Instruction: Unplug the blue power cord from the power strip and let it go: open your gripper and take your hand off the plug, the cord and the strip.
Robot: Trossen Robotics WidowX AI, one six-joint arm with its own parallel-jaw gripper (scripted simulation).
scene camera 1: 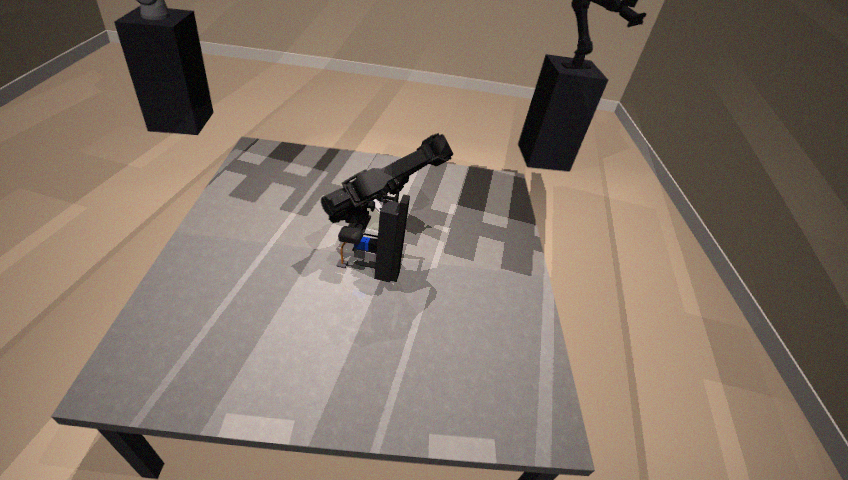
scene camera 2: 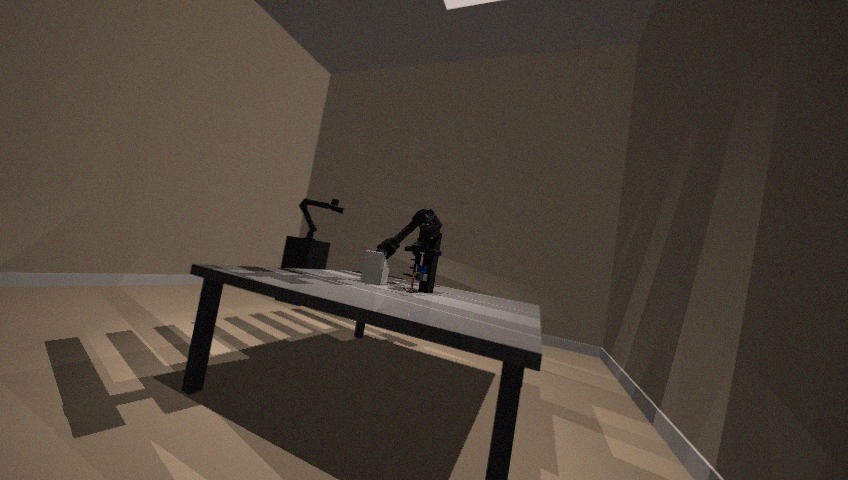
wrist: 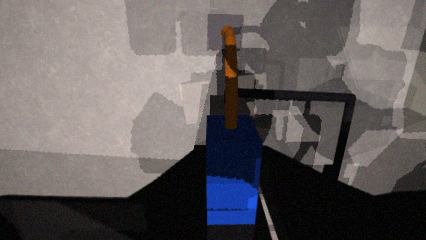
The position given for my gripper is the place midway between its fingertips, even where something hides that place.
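Observation:
My gripper [scene camera 1: 358, 240]. Gripper [wrist: 231, 154] too.

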